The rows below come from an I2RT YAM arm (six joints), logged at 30 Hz.
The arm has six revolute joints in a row. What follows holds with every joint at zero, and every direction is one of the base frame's. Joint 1 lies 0.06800 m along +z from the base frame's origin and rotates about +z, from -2.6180 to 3.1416 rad. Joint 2 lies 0.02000 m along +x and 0.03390 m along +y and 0.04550 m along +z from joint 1 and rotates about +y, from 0.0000 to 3.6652 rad. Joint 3 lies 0.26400 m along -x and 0.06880 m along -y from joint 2 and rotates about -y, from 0.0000 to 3.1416 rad. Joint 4 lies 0.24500 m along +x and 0.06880 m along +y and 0.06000 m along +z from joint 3 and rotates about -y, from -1.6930 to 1.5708 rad. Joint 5 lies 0.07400 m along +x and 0.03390 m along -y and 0.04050 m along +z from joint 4 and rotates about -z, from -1.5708 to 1.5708 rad. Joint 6 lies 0.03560 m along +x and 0.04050 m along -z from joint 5 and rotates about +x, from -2.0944 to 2.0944 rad. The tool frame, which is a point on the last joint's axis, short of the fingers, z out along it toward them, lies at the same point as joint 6; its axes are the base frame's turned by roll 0.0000, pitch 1.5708 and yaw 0.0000 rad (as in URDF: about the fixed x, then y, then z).
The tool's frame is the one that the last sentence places.
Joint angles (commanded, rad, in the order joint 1, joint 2, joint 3, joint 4, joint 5, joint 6), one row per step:
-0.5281, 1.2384, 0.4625, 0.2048, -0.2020, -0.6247
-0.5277, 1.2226, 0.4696, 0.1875, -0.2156, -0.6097
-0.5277, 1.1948, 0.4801, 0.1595, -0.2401, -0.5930
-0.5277, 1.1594, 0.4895, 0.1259, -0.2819, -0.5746
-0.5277, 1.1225, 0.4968, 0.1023, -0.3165, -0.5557
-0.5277, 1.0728, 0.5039, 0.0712, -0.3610, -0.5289
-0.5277, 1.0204, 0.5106, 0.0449, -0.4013, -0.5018
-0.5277, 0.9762, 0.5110, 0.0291, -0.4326, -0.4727
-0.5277, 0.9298, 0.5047, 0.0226, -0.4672, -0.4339
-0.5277, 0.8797, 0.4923, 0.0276, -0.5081, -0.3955
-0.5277, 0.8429, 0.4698, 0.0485, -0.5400, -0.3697
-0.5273, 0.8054, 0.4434, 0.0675, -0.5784, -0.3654
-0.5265, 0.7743, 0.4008, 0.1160, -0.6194, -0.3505
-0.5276, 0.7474, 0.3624, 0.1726, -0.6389, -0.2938
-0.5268, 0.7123, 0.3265, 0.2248, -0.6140, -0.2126
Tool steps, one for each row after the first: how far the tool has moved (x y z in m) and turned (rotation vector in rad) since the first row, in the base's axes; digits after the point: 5 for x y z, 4 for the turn. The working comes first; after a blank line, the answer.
Tool pose at each row, in the base's axes (x y z in m, rotation vector in rad; the steps are taken from these numbers as rounded here):
0.21294, -0.11595, 0.17544, -0.2238, 2.1526, -0.4595
0.21253, -0.11505, 0.17961, -0.2159, 2.1429, -0.4405
0.21135, -0.11339, 0.18657, -0.2125, 2.1253, -0.4125
0.20915, -0.11044, 0.19439, -0.2178, 2.1011, -0.3672
0.20662, -0.10760, 0.20266, -0.2201, 2.0711, -0.3339
0.20238, -0.10340, 0.21277, -0.2220, 2.0340, -0.2892
0.19750, -0.09901, 0.22345, -0.2239, 1.9926, -0.2523
0.19272, -0.09505, 0.23100, -0.2195, 1.9586, -0.2202
0.18726, -0.09058, 0.23728, -0.2105, 1.9208, -0.1809
0.18118, -0.08555, 0.24292, -0.2103, 1.8741, -0.1407
0.17635, -0.08160, 0.24383, -0.2165, 1.8367, -0.1131
0.17122, -0.07718, 0.24309, -0.2468, 1.8004, -0.0919
0.16675, -0.07301, 0.23833, -0.2727, 1.7591, -0.0649
0.16296, -0.07039, 0.23492, -0.2499, 1.7229, -0.0321
0.15858, -0.06851, 0.23291, -0.1806, 1.6926, -0.0194

-0.00041, 0.00090, 0.00417, 0.0157, -0.0121, 0.0039
-0.00159, 0.00256, 0.01113, 0.0357, -0.0311, 0.0160
-0.00379, 0.00551, 0.01895, 0.0645, -0.0551, 0.0424
-0.00632, 0.00835, 0.02722, 0.0856, -0.0846, 0.0634
-0.01056, 0.01255, 0.03733, 0.1149, -0.1209, 0.0902
-0.01544, 0.01694, 0.04801, 0.1385, -0.1608, 0.1151
-0.02022, 0.02090, 0.05556, 0.1618, -0.1947, 0.1321
-0.02568, 0.02537, 0.06184, 0.1924, -0.2329, 0.1496
-0.03176, 0.03040, 0.06748, 0.2199, -0.2774, 0.1760
-0.03659, 0.03435, 0.06839, 0.2362, -0.3115, 0.2001
-0.04172, 0.03877, 0.06765, 0.2380, -0.3388, 0.2395
-0.04619, 0.04294, 0.06289, 0.2458, -0.3713, 0.2796
-0.04998, 0.04556, 0.05948, 0.2784, -0.4103, 0.2846
-0.05436, 0.04744, 0.05747, 0.3153, -0.4554, 0.2444

